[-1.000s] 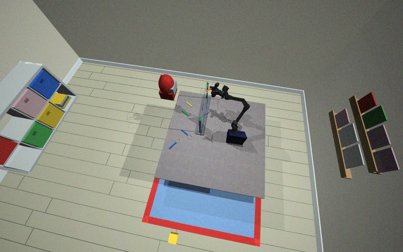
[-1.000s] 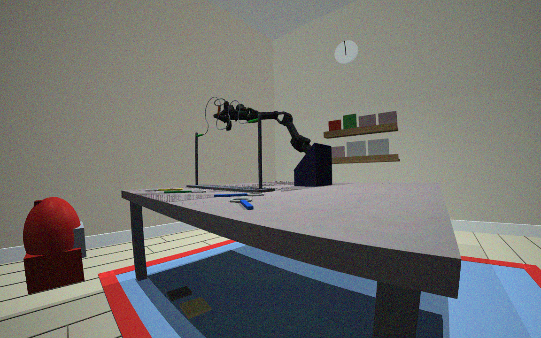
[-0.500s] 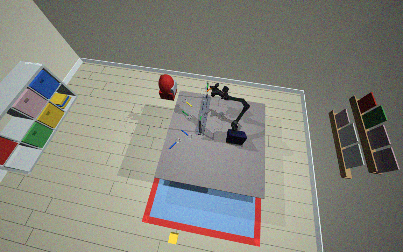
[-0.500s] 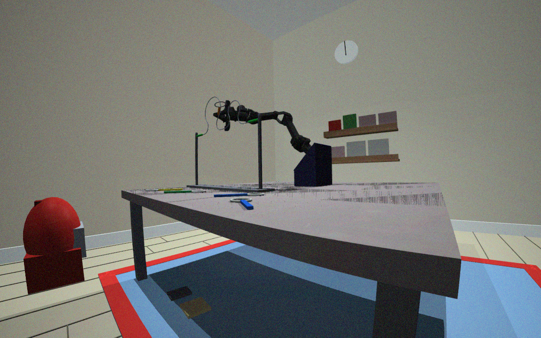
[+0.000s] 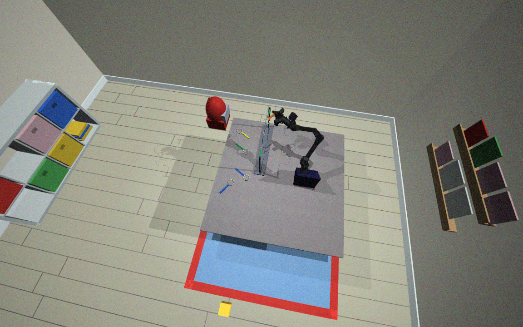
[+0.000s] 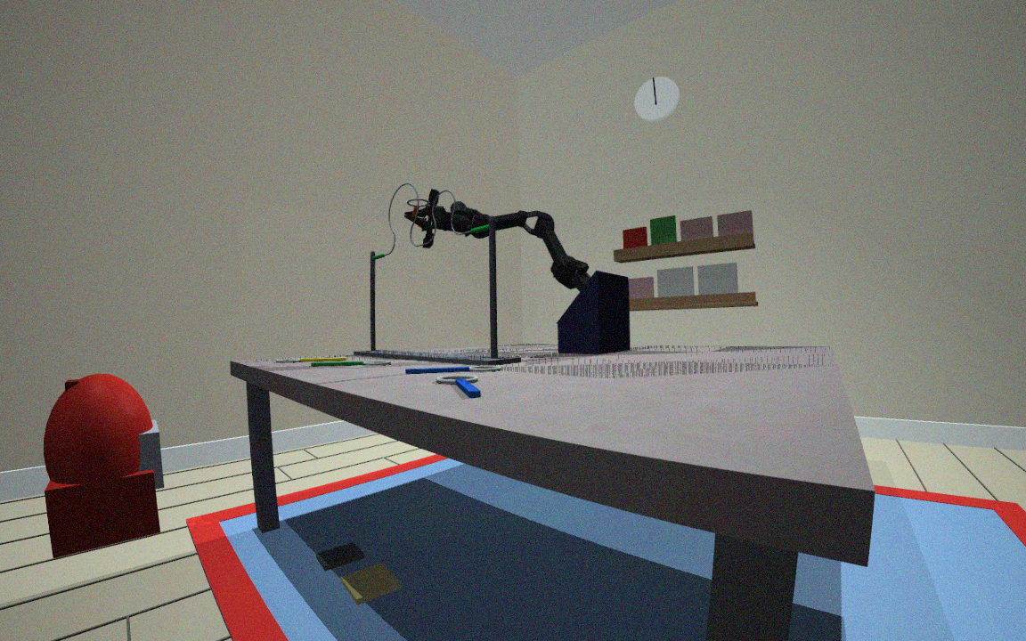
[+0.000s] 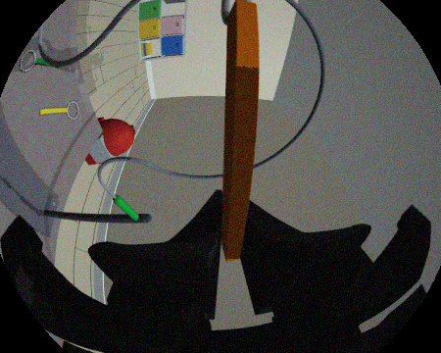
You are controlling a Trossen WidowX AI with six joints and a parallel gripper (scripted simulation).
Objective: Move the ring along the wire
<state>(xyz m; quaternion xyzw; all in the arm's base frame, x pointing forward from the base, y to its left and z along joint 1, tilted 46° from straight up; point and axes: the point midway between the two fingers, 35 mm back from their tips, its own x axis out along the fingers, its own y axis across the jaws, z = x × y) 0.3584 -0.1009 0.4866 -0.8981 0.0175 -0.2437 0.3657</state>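
Right now the ring with orange handle is 90 mm to the left of my gripper tip and 10 mm ahead of it.
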